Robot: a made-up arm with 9 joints.
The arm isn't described. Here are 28 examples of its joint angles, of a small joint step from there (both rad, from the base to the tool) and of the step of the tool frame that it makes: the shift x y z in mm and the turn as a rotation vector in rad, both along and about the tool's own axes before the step.
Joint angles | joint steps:
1: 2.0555 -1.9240 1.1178 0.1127 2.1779 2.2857 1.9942 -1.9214 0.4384 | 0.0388 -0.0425 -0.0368 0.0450 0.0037 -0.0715 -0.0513 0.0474 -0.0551
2: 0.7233 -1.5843 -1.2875 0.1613 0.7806 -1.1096 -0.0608 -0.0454 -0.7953 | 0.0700 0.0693 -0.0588 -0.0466 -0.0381 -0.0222 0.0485 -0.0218 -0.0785
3: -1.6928 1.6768 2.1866 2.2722 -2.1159 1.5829 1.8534 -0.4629 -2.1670 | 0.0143 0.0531 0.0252 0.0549 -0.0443 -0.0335 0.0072 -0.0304 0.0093
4: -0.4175 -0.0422 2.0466 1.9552 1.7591 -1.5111 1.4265 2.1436 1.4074 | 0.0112 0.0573 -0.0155 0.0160 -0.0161 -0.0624 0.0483 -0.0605 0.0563
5: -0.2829 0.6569 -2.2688 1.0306 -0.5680 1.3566 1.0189 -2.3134 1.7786 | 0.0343 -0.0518 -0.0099 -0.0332 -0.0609 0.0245 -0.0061 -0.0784 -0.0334
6: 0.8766 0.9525 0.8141 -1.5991 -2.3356 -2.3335 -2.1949 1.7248 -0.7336 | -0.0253 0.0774 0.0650 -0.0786 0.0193 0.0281 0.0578 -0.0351 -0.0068
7: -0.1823 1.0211 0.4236 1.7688 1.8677 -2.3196 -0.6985 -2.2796 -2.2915 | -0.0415 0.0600 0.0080 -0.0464 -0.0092 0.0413 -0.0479 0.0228 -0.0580
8: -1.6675 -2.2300 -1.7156 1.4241 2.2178 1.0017 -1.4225 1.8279 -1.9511 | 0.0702 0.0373 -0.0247 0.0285 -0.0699 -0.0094 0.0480 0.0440 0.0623
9: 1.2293 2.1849 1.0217 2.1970 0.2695 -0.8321 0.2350 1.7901 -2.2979 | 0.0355 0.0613 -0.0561 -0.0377 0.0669 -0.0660 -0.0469 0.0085 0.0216
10: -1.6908 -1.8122 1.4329 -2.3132 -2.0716 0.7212 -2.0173 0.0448 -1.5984 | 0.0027 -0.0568 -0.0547 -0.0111 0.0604 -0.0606 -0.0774 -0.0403 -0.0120
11: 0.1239 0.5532 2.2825 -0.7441 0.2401 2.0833 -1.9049 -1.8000 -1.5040 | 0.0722 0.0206 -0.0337 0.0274 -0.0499 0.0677 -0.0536 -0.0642 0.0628
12: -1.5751 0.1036 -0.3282 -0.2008 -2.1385 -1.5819 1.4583 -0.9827 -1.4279 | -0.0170 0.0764 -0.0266 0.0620 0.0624 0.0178 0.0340 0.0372 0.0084
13: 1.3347 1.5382 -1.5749 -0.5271 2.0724 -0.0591 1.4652 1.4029 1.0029 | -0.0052 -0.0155 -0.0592 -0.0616 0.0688 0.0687 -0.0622 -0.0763 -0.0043
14: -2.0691 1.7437 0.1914 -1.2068 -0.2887 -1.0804 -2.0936 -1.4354 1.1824 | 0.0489 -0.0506 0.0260 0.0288 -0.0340 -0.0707 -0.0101 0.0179 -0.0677
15: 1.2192 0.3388 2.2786 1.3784 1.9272 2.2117 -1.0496 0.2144 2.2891 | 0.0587 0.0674 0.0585 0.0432 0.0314 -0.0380 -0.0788 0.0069 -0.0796
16: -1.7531 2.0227 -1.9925 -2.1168 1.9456 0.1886 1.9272 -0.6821 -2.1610 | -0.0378 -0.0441 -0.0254 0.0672 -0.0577 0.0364 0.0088 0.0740 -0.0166
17: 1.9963 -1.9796 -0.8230 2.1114 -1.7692 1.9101 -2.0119 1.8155 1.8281 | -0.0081 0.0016 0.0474 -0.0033 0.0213 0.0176 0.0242 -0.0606 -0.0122
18: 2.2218 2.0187 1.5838 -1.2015 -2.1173 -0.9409 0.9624 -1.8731 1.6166 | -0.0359 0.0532 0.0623 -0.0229 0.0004 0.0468 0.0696 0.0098 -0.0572
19: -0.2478 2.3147 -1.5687 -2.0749 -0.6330 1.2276 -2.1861 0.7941 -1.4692 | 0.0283 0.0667 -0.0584 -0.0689 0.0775 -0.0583 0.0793 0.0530 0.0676
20: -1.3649 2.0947 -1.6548 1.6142 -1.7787 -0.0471 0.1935 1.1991 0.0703 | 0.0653 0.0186 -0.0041 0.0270 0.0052 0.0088 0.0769 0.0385 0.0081
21: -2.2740 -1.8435 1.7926 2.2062 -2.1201 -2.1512 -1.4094 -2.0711 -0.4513 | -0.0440 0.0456 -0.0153 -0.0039 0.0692 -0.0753 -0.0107 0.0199 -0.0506
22: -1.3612 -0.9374 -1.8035 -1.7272 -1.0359 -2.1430 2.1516 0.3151 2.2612 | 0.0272 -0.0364 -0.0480 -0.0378 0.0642 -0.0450 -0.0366 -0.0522 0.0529
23: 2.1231 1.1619 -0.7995 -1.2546 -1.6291 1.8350 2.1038 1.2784 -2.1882 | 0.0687 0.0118 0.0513 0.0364 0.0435 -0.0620 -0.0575 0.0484 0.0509
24: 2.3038 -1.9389 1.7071 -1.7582 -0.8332 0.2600 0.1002 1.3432 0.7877 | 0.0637 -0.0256 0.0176 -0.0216 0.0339 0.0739 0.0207 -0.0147 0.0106
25: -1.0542 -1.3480 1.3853 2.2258 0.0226 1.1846 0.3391 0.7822 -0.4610 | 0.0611 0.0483 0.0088 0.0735 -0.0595 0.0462 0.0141 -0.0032 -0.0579
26: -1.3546 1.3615 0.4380 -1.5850 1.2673 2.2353 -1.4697 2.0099 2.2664 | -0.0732 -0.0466 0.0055 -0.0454 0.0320 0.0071 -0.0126 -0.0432 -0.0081
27: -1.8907 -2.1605 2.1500 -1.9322 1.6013 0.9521 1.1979 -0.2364 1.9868 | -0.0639 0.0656 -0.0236 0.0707 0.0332 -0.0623 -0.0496 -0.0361 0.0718
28: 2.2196 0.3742 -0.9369 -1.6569 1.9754 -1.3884 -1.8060 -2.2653 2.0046 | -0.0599 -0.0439 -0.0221 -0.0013 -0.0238 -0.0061 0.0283 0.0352 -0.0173
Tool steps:
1: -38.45 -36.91 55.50 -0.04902 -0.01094 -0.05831
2: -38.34 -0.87 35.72 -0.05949 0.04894 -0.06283
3: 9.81 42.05 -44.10 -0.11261 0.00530 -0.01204
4: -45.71 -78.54 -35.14 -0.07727 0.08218 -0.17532
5: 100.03 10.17 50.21 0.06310 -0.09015 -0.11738
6: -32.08 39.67 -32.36 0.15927 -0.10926 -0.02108
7: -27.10 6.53 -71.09 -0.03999 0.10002 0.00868
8: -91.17 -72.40 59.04 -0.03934 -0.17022 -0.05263
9: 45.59 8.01 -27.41 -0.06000 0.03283 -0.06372
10: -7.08 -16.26 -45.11 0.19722 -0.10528 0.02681
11: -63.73 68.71 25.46 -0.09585 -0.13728 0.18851
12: -11.02 17.03 -6.65 -0.05364 0.00613 -0.03576
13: 81.39 115.74 64.95 0.11846 -0.12393 0.09142
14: 62.71 -16.78 19.27 0.00657 -0.04645 0.12290
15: 4.82 32.51 15.40 0.11909 -0.13545 0.08572
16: 38.52 -10.09 -13.45 -0.00224 0.06453 -0.08197
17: -26.19 9.41 -43.31 0.06550 0.07481 -0.06586
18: 120.85 18.24 90.05 0.05584 -0.15878 0.02021
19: -54.15 -27.24 4.22 -0.01078 -0.20270 -0.05190
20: 19.26 -29.38 17.68 -0.02912 0.01059 -0.03686
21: -19.56 -20.23 -29.68 0.08192 0.02753 -0.06284
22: -97.54 -16.54 -22.86 -0.07139 0.15622 0.01990
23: 99.80 -29.58 -53.31 -0.02603 0.09540 -0.01723
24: -38.76 1.78 0.05 -0.00025 0.07690 0.00734
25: -30.62 13.80 -27.09 0.09680 -0.09644 -0.05650
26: 77.66 -54.42 14.62 0.03846 0.00252 -0.12929
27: 70.49 9.30 39.40 0.02636 -0.04841 -0.24022
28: 46.63 -38.77 73.28 -0.03538 -0.06737 0.03122
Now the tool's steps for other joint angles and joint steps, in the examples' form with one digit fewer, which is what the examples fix.
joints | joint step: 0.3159 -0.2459 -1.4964 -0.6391 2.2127 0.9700 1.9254 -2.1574 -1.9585 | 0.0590 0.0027 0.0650 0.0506 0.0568 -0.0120 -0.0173 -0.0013 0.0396
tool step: -33.6 -10.2 13.3 -0.0112 0.0002 0.0855
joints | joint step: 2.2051 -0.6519 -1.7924 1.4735 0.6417 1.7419 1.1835 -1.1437 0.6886 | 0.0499 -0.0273 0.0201 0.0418 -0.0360 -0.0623 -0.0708 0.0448 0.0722
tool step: -127.6 -0.3 -26.6 -0.0137 0.0635 -0.1304
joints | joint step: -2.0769 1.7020 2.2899 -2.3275 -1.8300 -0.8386 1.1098 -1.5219 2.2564 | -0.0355 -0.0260 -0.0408 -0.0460 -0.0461 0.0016 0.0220 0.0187 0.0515
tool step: 16.8 -34.2 -10.6 -0.0469 -0.0178 -0.0952
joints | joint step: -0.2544 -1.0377 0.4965 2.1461 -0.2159 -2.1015 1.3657 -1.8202 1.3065 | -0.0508 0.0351 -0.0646 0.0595 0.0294 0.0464 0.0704 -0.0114 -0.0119
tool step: 39.8 77.1 4.5 0.0688 -0.0565 0.0928
